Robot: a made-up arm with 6 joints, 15 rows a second.
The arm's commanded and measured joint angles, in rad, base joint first. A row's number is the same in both.
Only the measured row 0 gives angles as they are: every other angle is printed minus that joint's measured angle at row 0.
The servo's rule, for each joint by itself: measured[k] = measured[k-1] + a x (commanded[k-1-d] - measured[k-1]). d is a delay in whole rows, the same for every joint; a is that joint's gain. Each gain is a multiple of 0.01, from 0.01 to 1. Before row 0 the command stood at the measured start. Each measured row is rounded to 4 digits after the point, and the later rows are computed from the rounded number. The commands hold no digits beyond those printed.
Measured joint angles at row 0:
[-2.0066 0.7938 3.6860 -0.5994 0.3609 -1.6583]
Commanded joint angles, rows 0 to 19:
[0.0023 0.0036 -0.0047 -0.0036 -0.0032 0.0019]
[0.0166 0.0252 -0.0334 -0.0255 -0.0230 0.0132]
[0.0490 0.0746 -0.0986 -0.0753 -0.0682 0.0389]
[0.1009 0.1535 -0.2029 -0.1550 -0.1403 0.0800]
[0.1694 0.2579 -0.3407 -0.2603 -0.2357 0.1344]
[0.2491 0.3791 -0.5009 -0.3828 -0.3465 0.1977]
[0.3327 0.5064 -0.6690 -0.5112 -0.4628 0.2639]
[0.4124 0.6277 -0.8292 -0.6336 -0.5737 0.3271]
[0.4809 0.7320 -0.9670 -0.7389 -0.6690 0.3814]
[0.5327 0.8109 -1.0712 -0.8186 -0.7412 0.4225]
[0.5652 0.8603 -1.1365 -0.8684 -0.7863 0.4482]
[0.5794 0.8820 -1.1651 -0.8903 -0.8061 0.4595]
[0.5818 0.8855 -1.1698 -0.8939 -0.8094 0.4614]
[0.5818 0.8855 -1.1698 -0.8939 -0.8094 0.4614]
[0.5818 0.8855 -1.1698 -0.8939 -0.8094 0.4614]
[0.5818 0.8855 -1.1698 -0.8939 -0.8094 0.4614]
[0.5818 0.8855 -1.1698 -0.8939 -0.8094 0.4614]
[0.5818 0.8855 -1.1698 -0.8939 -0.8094 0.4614]
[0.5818 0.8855 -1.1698 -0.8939 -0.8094 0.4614]
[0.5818 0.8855 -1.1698 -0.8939 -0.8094 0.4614]
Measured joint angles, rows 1 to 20:
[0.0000 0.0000 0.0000 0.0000 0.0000 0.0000]
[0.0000 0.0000 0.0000 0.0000 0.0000 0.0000]
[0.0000 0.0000 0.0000 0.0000 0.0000 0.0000]
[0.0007 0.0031 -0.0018 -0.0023 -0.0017 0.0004]
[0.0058 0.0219 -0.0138 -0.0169 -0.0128 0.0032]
[0.0196 0.0667 -0.0460 -0.0537 -0.0416 0.0111]
[0.0456 0.1405 -0.1056 -0.1175 -0.0929 0.0263]
[0.0852 0.2403 -0.1949 -0.2075 -0.1672 0.0501]
[0.1376 0.3583 -0.3112 -0.3179 -0.2604 0.0826]
[0.2000 0.4842 -0.4472 -0.4397 -0.3656 0.1225]
[0.2680 0.6062 -0.5924 -0.5619 -0.4738 0.1675]
[0.3361 0.7131 -0.7347 -0.6734 -0.5753 0.2146]
[0.3990 0.7962 -0.8626 -0.7649 -0.6616 0.2603]
[0.4522 0.8507 -0.9667 -0.8301 -0.7264 0.3016]
[0.4929 0.8773 -1.0421 -0.8680 -0.7678 0.3363]
[0.5213 0.8843 -1.0906 -0.8843 -0.7894 0.3638]
[0.5407 0.8853 -1.1207 -0.8903 -0.7998 0.3853]
[0.5539 0.8855 -1.1394 -0.8926 -0.8048 0.4020]
[0.5628 0.8855 -1.1510 -0.8934 -0.8072 0.4151]
[0.5689 0.8855 -1.1581 -0.8937 -0.8083 0.4253]
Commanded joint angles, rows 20 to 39:
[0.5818 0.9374 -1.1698 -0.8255 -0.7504 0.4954]
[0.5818 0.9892 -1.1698 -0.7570 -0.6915 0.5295]
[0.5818 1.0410 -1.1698 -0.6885 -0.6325 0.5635]
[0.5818 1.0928 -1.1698 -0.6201 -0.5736 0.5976]
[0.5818 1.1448 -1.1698 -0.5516 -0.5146 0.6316]
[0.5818 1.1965 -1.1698 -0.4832 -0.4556 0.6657]
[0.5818 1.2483 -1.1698 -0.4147 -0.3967 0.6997]
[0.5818 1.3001 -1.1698 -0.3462 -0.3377 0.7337]
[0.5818 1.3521 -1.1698 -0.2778 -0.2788 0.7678]
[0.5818 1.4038 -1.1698 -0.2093 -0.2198 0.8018]
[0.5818 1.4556 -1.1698 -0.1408 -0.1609 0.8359]
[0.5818 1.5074 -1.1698 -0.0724 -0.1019 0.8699]
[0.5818 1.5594 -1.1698 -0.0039 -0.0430 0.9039]
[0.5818 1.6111 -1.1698 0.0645 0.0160 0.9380]
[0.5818 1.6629 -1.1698 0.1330 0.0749 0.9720]
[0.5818 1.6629 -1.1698 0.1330 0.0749 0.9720]
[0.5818 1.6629 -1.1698 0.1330 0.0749 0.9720]
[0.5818 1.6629 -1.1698 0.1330 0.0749 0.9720]
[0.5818 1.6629 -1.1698 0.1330 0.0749 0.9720]
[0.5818 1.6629 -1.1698 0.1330 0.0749 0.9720]
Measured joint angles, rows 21 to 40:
[0.5730 0.8855 -1.1625 -0.8938 -0.8089 0.4332]
[0.5758 0.8855 -1.1653 -0.8939 -0.8092 0.4394]
[0.5777 0.8855 -1.1670 -0.8939 -0.8093 0.4442]
[0.5790 0.9296 -1.1681 -0.8508 -0.7787 0.4555]
[0.5799 0.9803 -1.1687 -0.7917 -0.7334 0.4718]
[0.5805 1.0319 -1.1691 -0.7267 -0.6809 0.4920]
[0.5809 1.0837 -1.1694 -0.6595 -0.6251 0.5152]
[0.5812 1.1356 -1.1696 -0.5915 -0.5676 0.5408]
[0.5814 1.1874 -1.1697 -0.5233 -0.5094 0.5683]
[0.5815 1.2392 -1.1697 -0.4549 -0.4508 0.5972]
[0.5816 1.2910 -1.1697 -0.3864 -0.3920 0.6272]
[0.5817 1.3429 -1.1697 -0.3180 -0.3331 0.6581]
[0.5817 1.3947 -1.1697 -0.2495 -0.2742 0.6897]
[0.5817 1.4465 -1.1697 -0.1810 -0.2153 0.7219]
[0.5817 1.4983 -1.1697 -0.1126 -0.1563 0.7545]
[0.5817 1.5502 -1.1697 -0.0441 -0.0974 0.7874]
[0.5817 1.6020 -1.1697 0.0243 -0.0384 0.8205]
[0.5817 1.6538 -1.1697 0.0928 0.0205 0.8538]
[0.5817 1.6615 -1.1697 0.1181 0.0488 0.8798]
[0.5817 1.6627 -1.1697 0.1275 0.0624 0.9001]

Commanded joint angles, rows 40 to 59:
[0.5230 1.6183 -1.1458 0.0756 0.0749 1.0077]
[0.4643 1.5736 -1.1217 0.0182 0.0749 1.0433]
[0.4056 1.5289 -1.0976 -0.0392 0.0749 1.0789]
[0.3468 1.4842 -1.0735 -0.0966 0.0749 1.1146]
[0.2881 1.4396 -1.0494 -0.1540 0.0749 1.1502]
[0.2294 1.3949 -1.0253 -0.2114 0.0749 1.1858]
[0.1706 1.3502 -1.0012 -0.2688 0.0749 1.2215]
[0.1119 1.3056 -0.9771 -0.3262 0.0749 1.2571]
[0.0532 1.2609 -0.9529 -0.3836 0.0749 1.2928]
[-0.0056 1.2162 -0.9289 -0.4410 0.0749 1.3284]
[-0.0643 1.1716 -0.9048 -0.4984 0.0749 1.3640]
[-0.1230 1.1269 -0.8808 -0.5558 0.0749 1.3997]
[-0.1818 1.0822 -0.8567 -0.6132 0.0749 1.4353]
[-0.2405 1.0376 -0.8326 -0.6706 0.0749 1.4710]
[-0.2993 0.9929 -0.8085 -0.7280 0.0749 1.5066]
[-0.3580 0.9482 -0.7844 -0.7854 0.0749 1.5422]
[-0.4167 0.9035 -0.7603 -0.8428 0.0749 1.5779]
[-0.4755 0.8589 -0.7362 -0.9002 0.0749 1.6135]
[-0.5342 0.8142 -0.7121 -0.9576 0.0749 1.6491]
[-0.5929 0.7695 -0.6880 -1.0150 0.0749 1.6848]
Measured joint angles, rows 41 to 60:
[0.5817 1.6629 -1.1697 0.1310 0.0689 0.9159]
[0.5817 1.6629 -1.1697 0.1323 0.0720 0.9282]
[0.5817 1.6629 -1.1697 0.1327 0.0735 0.9378]
[0.5629 1.6250 -1.1606 0.0967 0.0742 0.9532]
[0.5313 1.5813 -1.1458 0.0472 0.0746 0.9730]
[0.4911 1.5368 -1.1275 -0.0072 0.0748 0.9963]
[0.4449 1.4921 -1.1070 -0.0635 0.0749 1.0223]
[0.3947 1.4475 -1.0851 -0.1205 0.0749 1.0504]
[0.3418 1.4028 -1.0624 -0.1778 0.0749 1.0802]
[0.2870 1.3581 -1.0391 -0.2351 0.0749 1.1113]
[0.2310 1.3135 -1.0155 -0.2925 0.0749 1.1434]
[0.1741 1.2688 -0.9917 -0.3499 0.0749 1.1763]
[0.1166 1.2241 -0.9678 -0.4073 0.0749 1.2098]
[0.0587 1.1795 -0.9439 -0.4647 0.0749 1.2437]
[0.0006 1.1348 -0.9199 -0.5221 0.0749 1.2780]
[-0.0578 1.0901 -0.8959 -0.5795 0.0749 1.3126]
[-0.1163 1.0455 -0.8718 -0.6369 0.0749 1.3474]
[-0.1749 1.0008 -0.8477 -0.6943 0.0749 1.3824]
[-0.2335 0.9561 -0.8236 -0.7517 0.0749 1.4176]
[-0.2921 0.9114 -0.7995 -0.8091 0.0749 1.4529]

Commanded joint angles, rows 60 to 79:
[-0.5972 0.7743 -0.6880 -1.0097 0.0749 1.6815]
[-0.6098 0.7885 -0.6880 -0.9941 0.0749 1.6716]
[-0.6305 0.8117 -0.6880 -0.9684 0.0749 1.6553]
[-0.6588 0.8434 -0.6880 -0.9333 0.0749 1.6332]
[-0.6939 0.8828 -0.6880 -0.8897 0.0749 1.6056]
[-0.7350 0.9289 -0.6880 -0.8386 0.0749 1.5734]
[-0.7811 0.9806 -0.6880 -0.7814 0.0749 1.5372]
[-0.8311 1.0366 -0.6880 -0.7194 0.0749 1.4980]
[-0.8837 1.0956 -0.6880 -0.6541 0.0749 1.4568]
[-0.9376 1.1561 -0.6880 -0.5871 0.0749 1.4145]
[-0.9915 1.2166 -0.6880 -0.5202 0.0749 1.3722]
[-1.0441 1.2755 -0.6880 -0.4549 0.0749 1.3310]
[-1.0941 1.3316 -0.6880 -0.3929 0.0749 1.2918]
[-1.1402 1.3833 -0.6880 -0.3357 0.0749 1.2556]
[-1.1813 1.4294 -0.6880 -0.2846 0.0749 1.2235]
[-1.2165 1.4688 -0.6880 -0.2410 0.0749 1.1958]
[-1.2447 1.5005 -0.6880 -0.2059 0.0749 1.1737]
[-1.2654 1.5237 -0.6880 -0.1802 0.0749 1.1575]
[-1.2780 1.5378 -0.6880 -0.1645 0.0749 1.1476]
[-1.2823 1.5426 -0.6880 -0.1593 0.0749 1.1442]
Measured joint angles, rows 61 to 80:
[-0.3508 0.8668 -0.7754 -0.8665 0.0749 1.4882]
[-0.4095 0.8221 -0.7513 -0.9239 0.0749 1.5236]
[-0.4682 0.7774 -0.7272 -0.9813 0.0749 1.5591]
[-0.5095 0.7748 -0.7123 -0.9992 0.0749 1.5860]
[-0.5416 0.7864 -0.7031 -0.9960 0.0749 1.6048]
[-0.5700 0.8079 -0.6974 -0.9786 0.0749 1.6159]
[-0.5984 0.8381 -0.6938 -0.9501 0.0749 1.6197]
[-0.6290 0.8761 -0.6916 -0.9120 0.0749 1.6166]
[-0.6629 0.9210 -0.6902 -0.8658 0.0749 1.6071]
[-0.7007 0.9717 -0.6894 -0.8126 0.0749 1.5917]
[-0.7424 1.0269 -0.6889 -0.7539 0.0749 1.5711]
[-0.7876 1.0853 -0.6886 -0.6910 0.0749 1.5460]
[-0.8356 1.1455 -0.6884 -0.6255 0.0749 1.5171]
[-0.8855 1.2059 -0.6882 -0.5592 0.0749 1.4852]
[-0.9363 1.2651 -0.6881 -0.4935 0.0749 1.4513]
[-0.9868 1.3216 -0.6881 -0.4301 0.0749 1.4162]
[-1.0359 1.3740 -0.6881 -0.3706 0.0749 1.3809]
[-1.0824 1.4211 -0.6881 -0.3164 0.0749 1.3463]
[-1.1253 1.4616 -0.6881 -0.2689 0.0749 1.3132]
[-1.1635 1.4947 -0.6881 -0.2292 0.0749 1.2825]

